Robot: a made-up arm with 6 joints. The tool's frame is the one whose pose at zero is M. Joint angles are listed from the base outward.
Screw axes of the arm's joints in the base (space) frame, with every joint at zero. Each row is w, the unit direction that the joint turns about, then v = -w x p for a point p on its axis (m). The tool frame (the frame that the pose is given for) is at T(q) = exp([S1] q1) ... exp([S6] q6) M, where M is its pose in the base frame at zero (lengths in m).
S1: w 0 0 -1 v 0.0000 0.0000 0.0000
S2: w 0 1 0 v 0.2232 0.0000 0.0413
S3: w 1 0 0 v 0.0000 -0.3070 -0.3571
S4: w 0 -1 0 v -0.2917 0.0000 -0.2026
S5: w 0 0 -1 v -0.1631 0.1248 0.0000
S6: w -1 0 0 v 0.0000 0.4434 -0.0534
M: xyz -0.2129 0.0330 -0.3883 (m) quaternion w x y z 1 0 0 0
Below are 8 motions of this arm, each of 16 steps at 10 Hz.
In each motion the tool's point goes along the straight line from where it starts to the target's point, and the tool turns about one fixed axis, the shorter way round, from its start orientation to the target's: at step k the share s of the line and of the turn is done. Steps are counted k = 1, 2, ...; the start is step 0. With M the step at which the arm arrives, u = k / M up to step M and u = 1 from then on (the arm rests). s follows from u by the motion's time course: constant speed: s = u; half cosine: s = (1 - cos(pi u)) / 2; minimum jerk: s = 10 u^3 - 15 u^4 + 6 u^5.
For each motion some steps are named. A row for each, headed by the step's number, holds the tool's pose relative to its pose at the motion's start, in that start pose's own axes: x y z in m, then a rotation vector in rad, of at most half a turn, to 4 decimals.
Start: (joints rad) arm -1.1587 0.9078 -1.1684 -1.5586 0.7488 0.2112
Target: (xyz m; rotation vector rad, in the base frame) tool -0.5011 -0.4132 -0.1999 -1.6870 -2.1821 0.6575
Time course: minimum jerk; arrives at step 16
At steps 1, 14, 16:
1: 0.0004 0.0017 -0.0006 0.0005 -0.0024 -0.0037
14: 0.1926 0.7761 -0.2849 0.2420 -1.0530 -1.6310
16: 0.1957 0.7888 -0.2895 0.2460 -1.0702 -1.6576

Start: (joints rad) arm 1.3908 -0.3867 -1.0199 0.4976 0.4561 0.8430
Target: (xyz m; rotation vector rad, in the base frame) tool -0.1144 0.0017 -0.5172 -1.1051 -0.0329 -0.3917
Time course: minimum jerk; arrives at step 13
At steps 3, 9, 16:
3: -0.0090 0.0064 -0.0059 0.1055 -0.0573 0.0717
9: -0.0888 0.0626 -0.0578 1.0350 -0.5617 0.7029
16: -0.1074 0.0757 -0.0699 1.2521 -0.6795 0.8504

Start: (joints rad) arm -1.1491 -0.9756 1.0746 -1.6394 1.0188 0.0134
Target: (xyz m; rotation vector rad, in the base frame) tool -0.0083 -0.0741 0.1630 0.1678 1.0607 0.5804
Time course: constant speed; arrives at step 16
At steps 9, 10, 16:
9: -0.1099 -0.0302 0.0887 0.4938 0.1064 -0.1435
10: -0.1221 -0.0335 0.0985 0.5486 0.1182 -0.1594
16: -0.1954 -0.0536 0.1577 0.8778 0.1892 -0.2551

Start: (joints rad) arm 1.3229 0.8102 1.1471 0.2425 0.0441 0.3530
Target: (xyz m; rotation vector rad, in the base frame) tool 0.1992 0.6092 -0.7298 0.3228 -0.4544 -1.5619
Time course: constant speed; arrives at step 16
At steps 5, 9, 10, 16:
5: 0.0551 -0.0860 -0.0648 -0.0262 -0.2101 0.1343
9: 0.0991 -0.1549 -0.1167 -0.0472 -0.3783 0.2418
10: 0.1101 -0.1721 -0.1297 -0.0524 -0.4203 0.2687
16: 0.1762 -0.2753 -0.2075 -0.0839 -0.6725 0.4299

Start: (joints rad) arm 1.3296 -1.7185 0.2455 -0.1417 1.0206 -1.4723
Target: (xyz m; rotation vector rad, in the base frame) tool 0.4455 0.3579 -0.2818 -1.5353 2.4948 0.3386
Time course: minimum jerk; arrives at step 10
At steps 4, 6, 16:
4: -0.0355 0.1185 -0.1072 0.0298 -0.2473 -0.2212
6: -0.0763 0.2548 -0.2304 0.0640 -0.5318 -0.4756
16: -0.1117 0.3733 -0.3376 0.0937 -0.7792 -0.6968

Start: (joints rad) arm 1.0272 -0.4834 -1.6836 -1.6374 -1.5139 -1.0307
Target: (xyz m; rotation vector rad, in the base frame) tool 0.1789 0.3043 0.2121 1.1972 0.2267 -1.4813
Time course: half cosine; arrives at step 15
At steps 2, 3, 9, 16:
2: -0.0006 -0.0035 -0.0014 -0.0030 -0.0046 0.0079
3: -0.0013 -0.0077 -0.0031 -0.0067 -0.0102 0.0175
9: -0.0087 -0.0530 -0.0215 -0.0458 -0.0697 0.1200
16: -0.0132 -0.0809 -0.0328 -0.0699 -0.1066 0.1833

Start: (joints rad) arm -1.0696 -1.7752 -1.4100 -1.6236 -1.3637 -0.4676
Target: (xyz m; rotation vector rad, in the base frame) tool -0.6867 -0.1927 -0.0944 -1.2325 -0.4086 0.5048
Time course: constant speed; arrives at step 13
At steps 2, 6, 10, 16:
2: -0.0073 0.0419 0.0005 -0.2803 0.0546 -0.0576
6: -0.0218 0.1258 0.0016 -0.8409 0.1637 -0.1728
10: -0.0363 0.2096 0.0026 -1.4015 0.2729 -0.2880
16: -0.0471 0.2725 0.0034 -1.8219 0.3547 -0.3744

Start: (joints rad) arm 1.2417 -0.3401 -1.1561 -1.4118 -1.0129 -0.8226
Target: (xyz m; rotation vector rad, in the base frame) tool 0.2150 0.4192 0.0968 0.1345 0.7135 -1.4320
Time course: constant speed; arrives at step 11
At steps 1, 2, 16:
1: 0.0017 -0.0099 -0.0319 -0.0658 -0.0537 -0.0027
2: 0.0034 -0.0198 -0.0639 -0.1316 -0.1073 -0.0054
16: 0.0184 -0.1087 -0.3512 -0.7240 -0.5902 -0.0297

